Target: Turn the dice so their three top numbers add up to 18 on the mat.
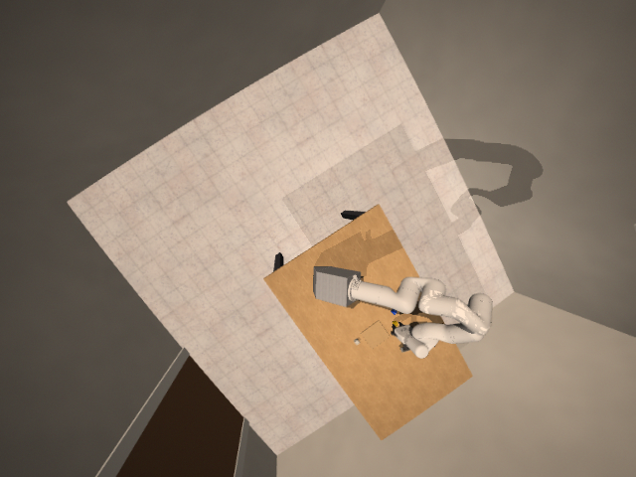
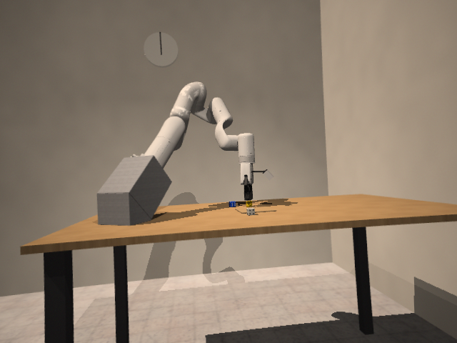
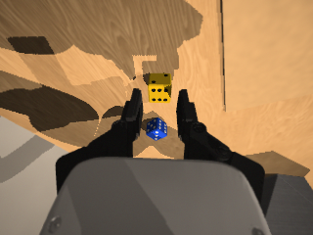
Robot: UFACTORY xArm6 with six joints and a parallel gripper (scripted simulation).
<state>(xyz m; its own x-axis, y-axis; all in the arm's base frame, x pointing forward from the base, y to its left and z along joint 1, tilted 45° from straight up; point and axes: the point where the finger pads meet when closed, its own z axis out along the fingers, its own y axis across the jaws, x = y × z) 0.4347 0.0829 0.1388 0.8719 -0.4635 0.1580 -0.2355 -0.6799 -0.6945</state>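
Right now my hand is 40 mm above the yellow die. The rest, counted from my hand: white die 20 mm behind, 260 mm to the right, 40 mm below; then blue die 80 mm behind, 30 mm to the left, 40 mm below; then tan mat 10 mm ahead, 140 mm to the right, 50 mm below.
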